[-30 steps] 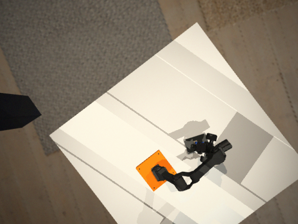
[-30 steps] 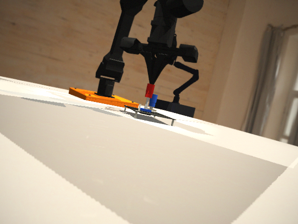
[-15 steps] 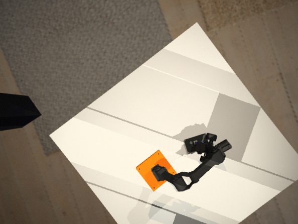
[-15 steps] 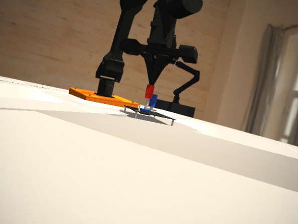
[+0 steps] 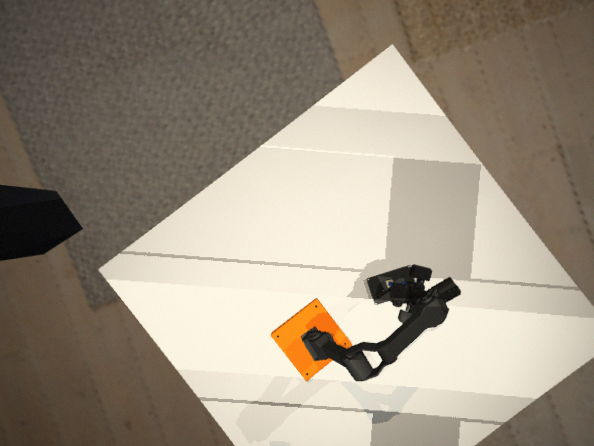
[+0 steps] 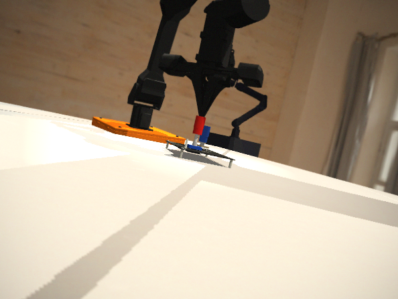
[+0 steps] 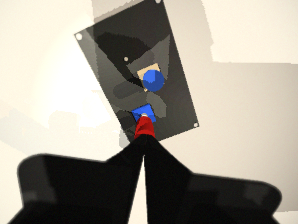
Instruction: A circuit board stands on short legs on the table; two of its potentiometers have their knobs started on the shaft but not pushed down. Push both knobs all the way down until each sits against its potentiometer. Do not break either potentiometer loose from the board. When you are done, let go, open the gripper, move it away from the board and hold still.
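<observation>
The blue knob is 30 mm behind my gripper tip, 40 mm to the left of it and 30 mm below it. From my gripper tip the other things lie so: red knob: 20 mm below.
</observation>
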